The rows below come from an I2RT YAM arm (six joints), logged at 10 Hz.
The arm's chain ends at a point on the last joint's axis. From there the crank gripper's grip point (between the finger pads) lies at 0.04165 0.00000 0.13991 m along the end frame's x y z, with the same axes.
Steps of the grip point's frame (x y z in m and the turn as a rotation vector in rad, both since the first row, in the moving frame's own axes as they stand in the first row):
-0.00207 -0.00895 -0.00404 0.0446 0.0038 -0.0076
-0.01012 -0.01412 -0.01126 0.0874 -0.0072 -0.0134
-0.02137 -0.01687 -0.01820 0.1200 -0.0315 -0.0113
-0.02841 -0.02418 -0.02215 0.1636 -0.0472 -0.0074
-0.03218 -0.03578 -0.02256 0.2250 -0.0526 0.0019
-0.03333 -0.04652 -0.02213 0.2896 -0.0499 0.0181
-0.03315 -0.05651 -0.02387 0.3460 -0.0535 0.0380
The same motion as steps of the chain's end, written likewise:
-0.00258 -0.00240 -0.00373 0.0446 0.0038 -0.0076
-0.00903 -0.00134 -0.01100 0.0874 -0.0072 -0.0134
-0.01686 0.00040 -0.01841 0.1200 -0.0315 -0.0113
-0.02171 -0.00096 -0.02206 0.1636 -0.0472 -0.0074
-0.02486 -0.00441 -0.02102 0.2250 -0.0526 0.0019
-0.02675 -0.00697 -0.01829 0.2896 -0.0499 0.0181
-0.02664 -0.01012 -0.01784 0.3460 -0.0535 0.0380

